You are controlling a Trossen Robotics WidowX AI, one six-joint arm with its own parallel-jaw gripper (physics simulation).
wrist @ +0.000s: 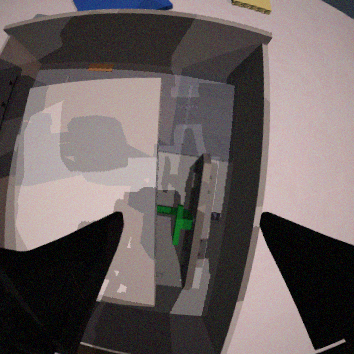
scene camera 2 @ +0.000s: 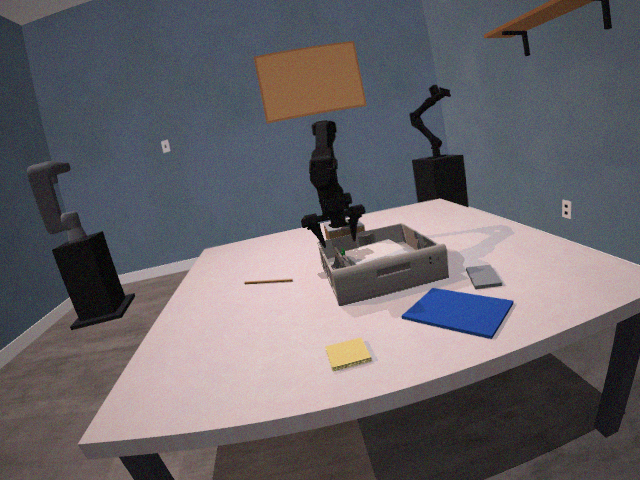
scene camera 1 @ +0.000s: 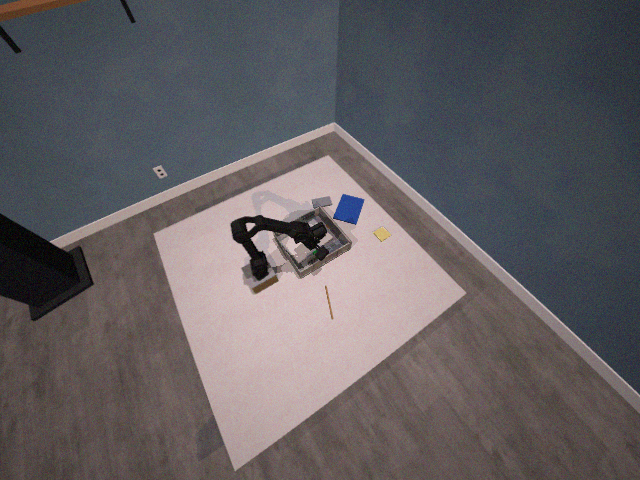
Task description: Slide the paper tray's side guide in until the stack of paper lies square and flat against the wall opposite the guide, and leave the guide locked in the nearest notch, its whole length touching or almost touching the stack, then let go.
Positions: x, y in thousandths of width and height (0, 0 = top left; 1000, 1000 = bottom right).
Scene:
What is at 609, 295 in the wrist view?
A grey paper tray.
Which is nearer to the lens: the white paper stack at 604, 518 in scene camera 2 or the yellow note pad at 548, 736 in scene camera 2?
The yellow note pad.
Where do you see a grey paper tray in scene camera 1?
534, 507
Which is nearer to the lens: the blue book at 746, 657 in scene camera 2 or the yellow note pad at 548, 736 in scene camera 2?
The yellow note pad.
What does the blue book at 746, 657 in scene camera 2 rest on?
The table.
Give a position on a grey paper tray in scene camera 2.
At 670, 545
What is my gripper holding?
Nothing.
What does the yellow note pad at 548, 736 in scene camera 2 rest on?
The table.

